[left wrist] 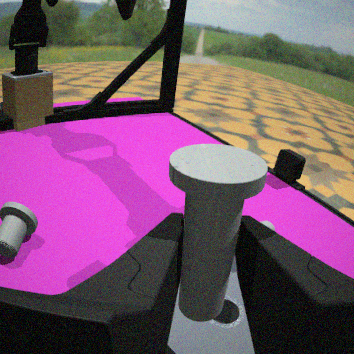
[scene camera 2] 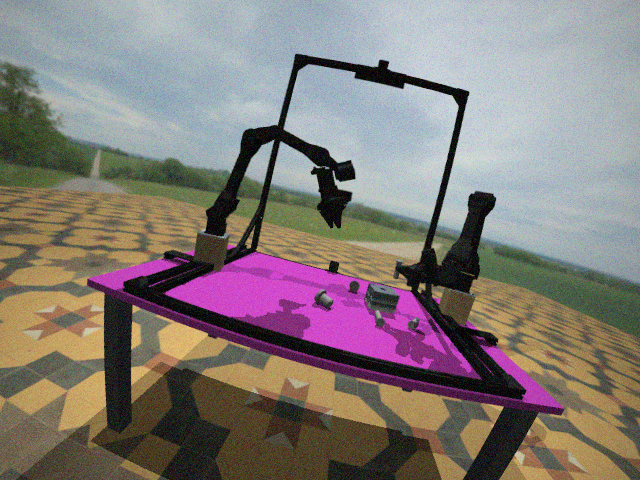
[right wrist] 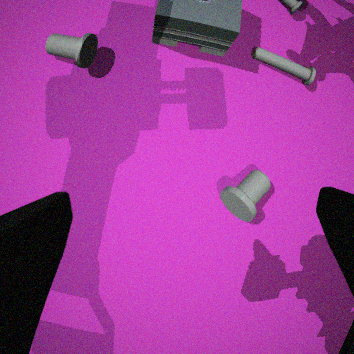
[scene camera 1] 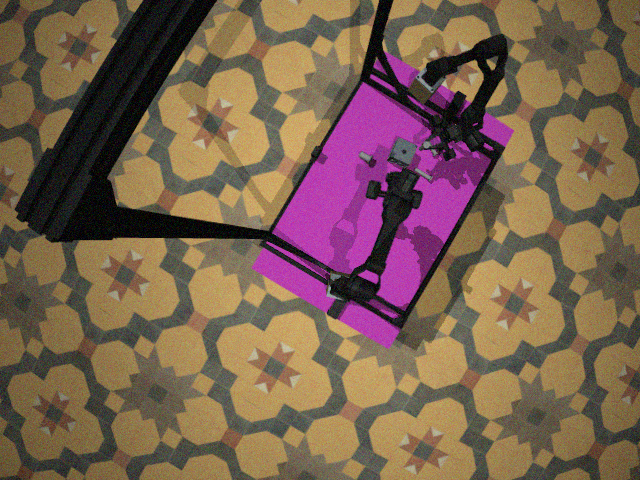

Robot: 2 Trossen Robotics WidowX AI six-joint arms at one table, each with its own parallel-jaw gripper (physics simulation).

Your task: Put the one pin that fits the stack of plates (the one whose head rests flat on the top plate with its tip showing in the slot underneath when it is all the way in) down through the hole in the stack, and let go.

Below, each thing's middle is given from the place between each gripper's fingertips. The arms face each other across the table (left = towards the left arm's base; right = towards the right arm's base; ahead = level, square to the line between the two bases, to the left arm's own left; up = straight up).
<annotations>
Now: the grey stack of plates (left wrist: 231, 323) 13 cm below my left hand and 5 cm behind it.
The grey stack of plates lies 23 cm to the left of my right hand, 21 cm below it and 1 cm ahead of it.
</annotations>
